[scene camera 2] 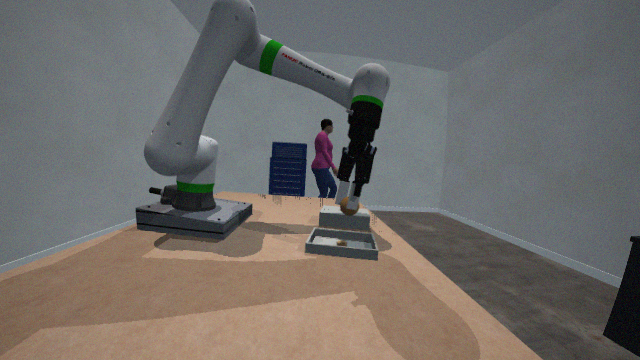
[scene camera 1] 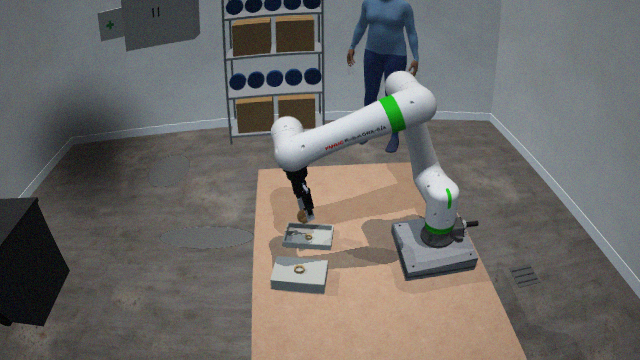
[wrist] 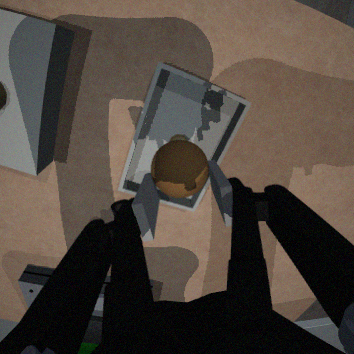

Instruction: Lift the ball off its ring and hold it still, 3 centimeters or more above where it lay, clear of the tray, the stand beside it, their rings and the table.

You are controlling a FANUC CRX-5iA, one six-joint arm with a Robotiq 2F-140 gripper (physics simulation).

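Frame: origin at the arm's base, x ahead, y left, z up, level; centimetres.
Where they show: gripper, between the fingertips: [scene camera 2: 345, 206] [scene camera 1: 307, 215] [wrist: 182, 180]; arm's base, origin of its link: [scene camera 2: 194, 205] [scene camera 1: 437, 235] [wrist: 96, 329].
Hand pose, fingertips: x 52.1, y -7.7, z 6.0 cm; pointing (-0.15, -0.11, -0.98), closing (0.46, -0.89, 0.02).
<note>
Each offset is from my fingertips to the top centre of the thing. "pt": to the spot under its first point. Level surfaces: height alone.
My gripper [scene camera 1: 306, 217] [scene camera 2: 348, 200] [wrist: 182, 180] is shut on an orange-brown ball @[dx +1.3, dy +0.7, dz +2.9 cm] [scene camera 1: 302, 216] [scene camera 2: 349, 206] [wrist: 179, 168], one finger pad on each side. The ball hangs in the air well above the grey tray @[dx +0.0, dy -0.4, dz -9.2 cm] [scene camera 1: 308, 246] [scene camera 2: 341, 252] [wrist: 135, 154], with a gap under it in the second scene view. A small ring @[pt dx +0.0, dy -0.7, dz -11.7 cm] [scene camera 1: 308, 237] [scene camera 2: 341, 243] lies on the tray's floor; in the wrist view the ball mostly hides it. The stand [scene camera 1: 299, 285] [scene camera 2: 344, 220] [wrist: 25, 120] is beside the tray and carries another ring @[pt dx +2.6, dy +23.3, dz -6.8 cm] [scene camera 1: 299, 269] [wrist: 2, 97]. The ball is apart from both.
The wooden table @[dz -12.0 cm] [scene camera 1: 380, 315] [scene camera 2: 200, 280] carries the tray, the stand and the robot's grey base plate [scene camera 1: 440, 264] [scene camera 2: 175, 226]. A person [scene camera 1: 385, 30] [scene camera 2: 324, 150] stands beyond the table. A shelf rack [scene camera 1: 228, 100] is at the back wall, and a dark cabinet [scene camera 1: 35, 265] is at the left.
</note>
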